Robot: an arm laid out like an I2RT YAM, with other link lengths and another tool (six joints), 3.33 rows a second.
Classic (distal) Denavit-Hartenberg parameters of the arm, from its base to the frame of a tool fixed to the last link. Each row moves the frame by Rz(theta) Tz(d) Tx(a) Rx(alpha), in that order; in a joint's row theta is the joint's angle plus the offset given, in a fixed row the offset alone. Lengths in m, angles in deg.
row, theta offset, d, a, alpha
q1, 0, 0.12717, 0.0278, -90
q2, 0, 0, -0.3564, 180
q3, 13.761, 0, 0.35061, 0
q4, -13.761, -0.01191, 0.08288, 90
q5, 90, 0.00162, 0, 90
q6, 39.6, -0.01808, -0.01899, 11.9
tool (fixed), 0, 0.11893, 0, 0
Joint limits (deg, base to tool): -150..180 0..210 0..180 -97..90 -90..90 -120..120
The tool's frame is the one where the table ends.
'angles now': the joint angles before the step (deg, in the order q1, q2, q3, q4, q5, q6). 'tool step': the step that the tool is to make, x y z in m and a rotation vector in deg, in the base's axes. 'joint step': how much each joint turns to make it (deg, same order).
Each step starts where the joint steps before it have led.
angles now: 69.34 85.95 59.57 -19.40 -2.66 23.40
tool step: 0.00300 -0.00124 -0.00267 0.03 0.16 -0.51
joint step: -0.37 0.09 -0.35 0.42 -0.02 0.21
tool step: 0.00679 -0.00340 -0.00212 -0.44 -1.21 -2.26
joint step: -0.42 0.02 -0.39 0.45 2.21 0.42
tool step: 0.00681 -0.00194 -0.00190 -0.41 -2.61 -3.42
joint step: 0.07 0.26 -0.44 1.26 4.29 0.68
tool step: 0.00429 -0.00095 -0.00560 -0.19 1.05 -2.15
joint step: -0.26 0.59 -0.07 -0.04 0.67 1.99
